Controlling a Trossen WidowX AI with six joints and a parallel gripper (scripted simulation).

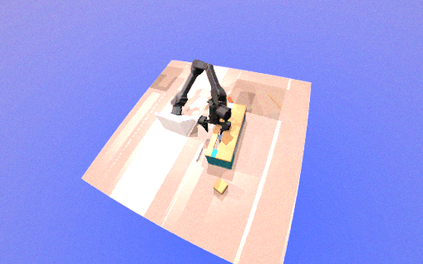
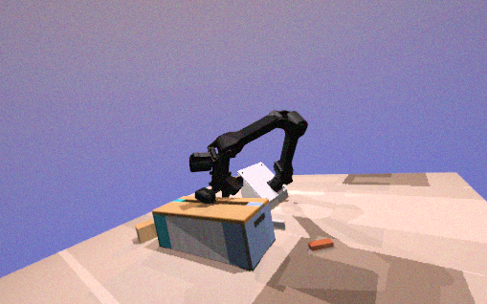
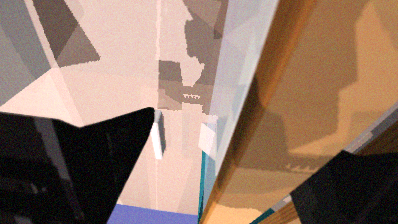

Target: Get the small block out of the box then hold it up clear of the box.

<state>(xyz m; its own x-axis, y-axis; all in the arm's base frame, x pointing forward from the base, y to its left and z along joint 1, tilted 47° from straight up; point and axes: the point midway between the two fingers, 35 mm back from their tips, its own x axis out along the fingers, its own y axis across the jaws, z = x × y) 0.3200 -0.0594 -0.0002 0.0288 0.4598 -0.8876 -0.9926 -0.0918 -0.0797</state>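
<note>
My gripper tip is now 3 cm short of the box, 4 cm to the right of it and 2 cm above it. From my gripper tip the other things lie so: flat orange-red piece: 4 cm behind, 35 cm to the left, 8 cm below; tan block: 16 cm ahead, 26 cm to the right, 5 cm below.
</note>
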